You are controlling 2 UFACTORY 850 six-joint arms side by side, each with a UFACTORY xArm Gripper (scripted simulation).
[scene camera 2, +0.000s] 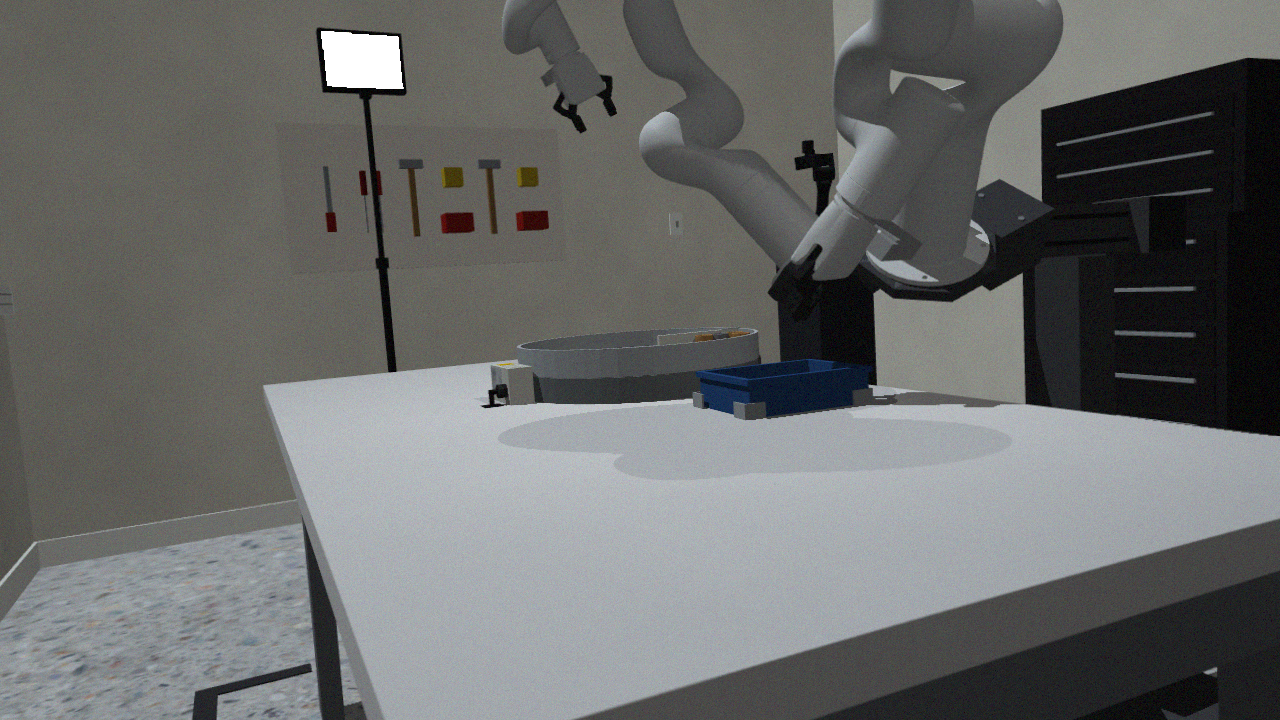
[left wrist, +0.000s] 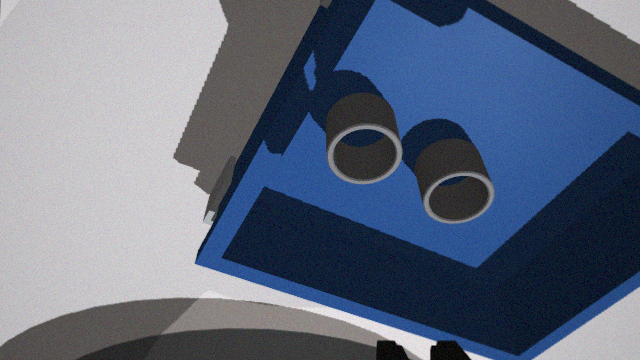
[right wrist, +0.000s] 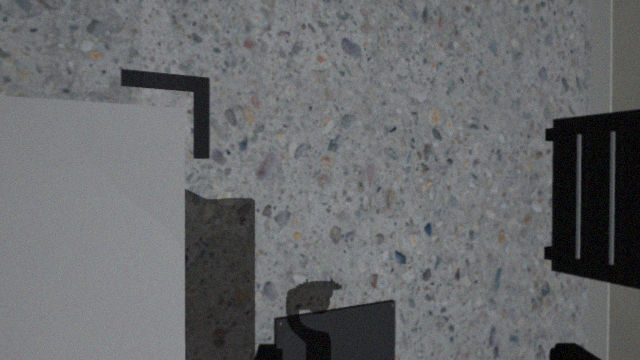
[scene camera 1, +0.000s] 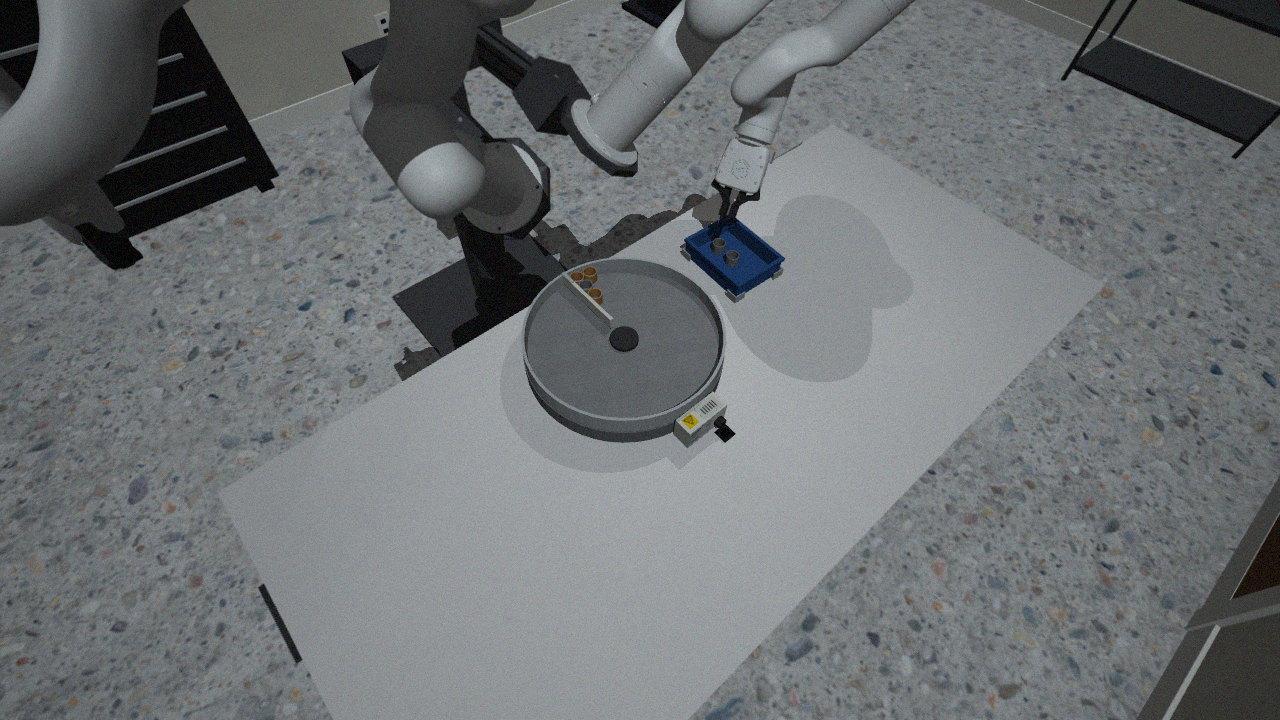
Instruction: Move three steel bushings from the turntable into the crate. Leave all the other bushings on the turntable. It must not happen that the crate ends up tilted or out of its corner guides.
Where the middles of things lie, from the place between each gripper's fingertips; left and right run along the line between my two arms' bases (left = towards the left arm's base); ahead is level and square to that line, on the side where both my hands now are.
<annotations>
Right now my left hand (scene camera 2: 792, 315) is 40 mm short of the blue crate (scene camera 2: 797, 392) and 110 mm above it.
Right now my right hand (scene camera 1: 105, 229) is 970 mm to the right of the blue crate, 550 mm above it and 190 mm short of it.
</annotations>
